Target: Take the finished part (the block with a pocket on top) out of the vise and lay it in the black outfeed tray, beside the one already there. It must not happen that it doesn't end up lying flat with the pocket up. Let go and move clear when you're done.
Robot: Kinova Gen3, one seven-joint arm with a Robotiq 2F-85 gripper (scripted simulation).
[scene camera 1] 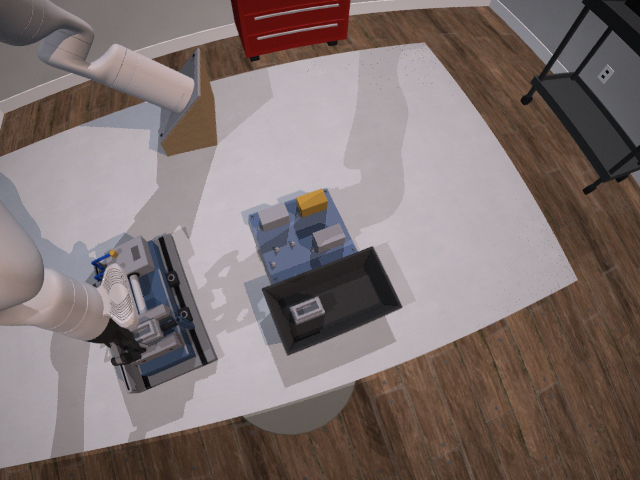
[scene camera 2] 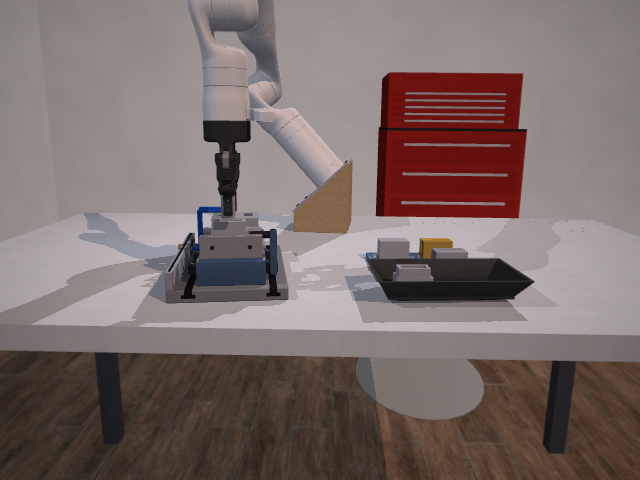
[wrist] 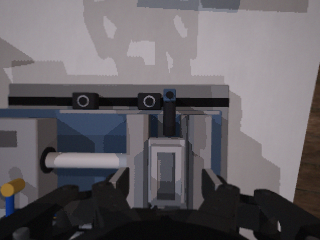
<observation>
In view: the gripper (scene camera 2: 229, 215) and a blue fixture plate (scene camera 1: 290, 261).
The gripper is seen too in scene camera 1 (scene camera 1: 138, 330) and in the wrist view (wrist: 165, 179).
</observation>
